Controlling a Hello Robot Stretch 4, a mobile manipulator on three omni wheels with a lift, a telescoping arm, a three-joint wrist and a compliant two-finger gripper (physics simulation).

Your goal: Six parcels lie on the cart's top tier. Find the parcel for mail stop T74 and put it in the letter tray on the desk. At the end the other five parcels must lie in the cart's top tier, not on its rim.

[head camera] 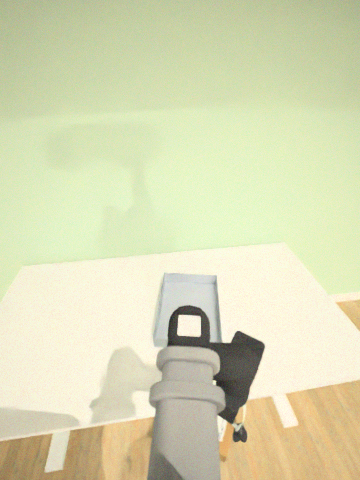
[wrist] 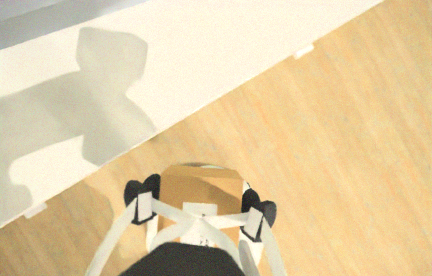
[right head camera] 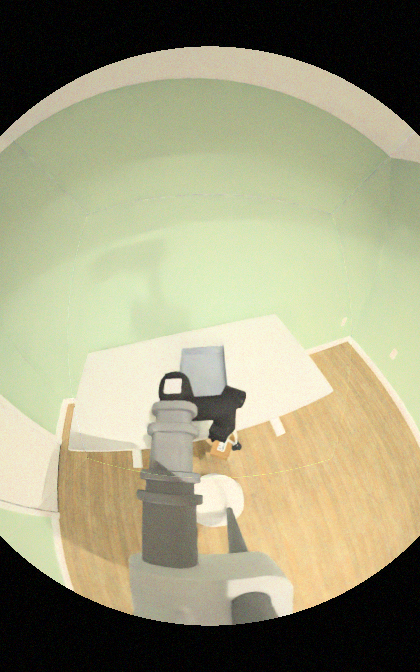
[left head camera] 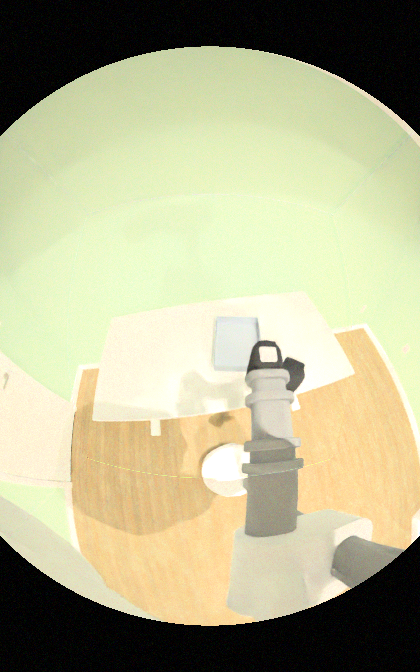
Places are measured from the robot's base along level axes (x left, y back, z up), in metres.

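Where they show: gripper, fingertip midpoint: [head camera: 220, 424] [wrist: 201, 198].
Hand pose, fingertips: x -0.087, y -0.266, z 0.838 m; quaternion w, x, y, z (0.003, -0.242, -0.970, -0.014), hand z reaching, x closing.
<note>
After its pixels a point has its place.
My gripper [wrist: 201, 198] {x -0.087, y -0.266, z 0.838 m} [right head camera: 228, 444] is shut on a brown cardboard parcel [wrist: 200, 187] {x -0.094, y -0.285, z 0.887 m} [right head camera: 217, 452] [head camera: 224, 448] {x -0.087, y -0.212, z 0.887 m}, with a black fingertip on each side. The parcel's white label [wrist: 200, 210] {x -0.088, y -0.269, z 0.888 m} is partly covered by the finger straps, and its mail stop cannot be read. The parcel hangs over the floor, just off the desk's front edge. The pale blue letter tray [head camera: 189, 295] {x 0.000, y -0.777, z 0.695 m} [left head camera: 234, 345] [right head camera: 203, 370] stands on the white desk [head camera: 270, 320] {x -0.347, y -0.667, z 0.693 m} [left head camera: 145, 360] [right head camera: 280, 370] [wrist: 210, 55] {x -0.152, y -0.422, z 0.693 m}, beyond the gripper. The tray's edge area shows at top left in the wrist view. The cart and other parcels do not show.
The grey arm [head camera: 185, 425] {x 0.001, y -0.161, z 1.258 m} [left head camera: 272, 490] [right head camera: 170, 525] reaches over the desk's front edge and partly hides the tray. A green wall [head camera: 175, 175] {x 0.087, y -1.124, z 1.141 m} rises behind the desk. White desk feet [head camera: 285, 410] show below its front edge. My round white base [left head camera: 225, 470] [right head camera: 220, 500] is on the wooden floor.
</note>
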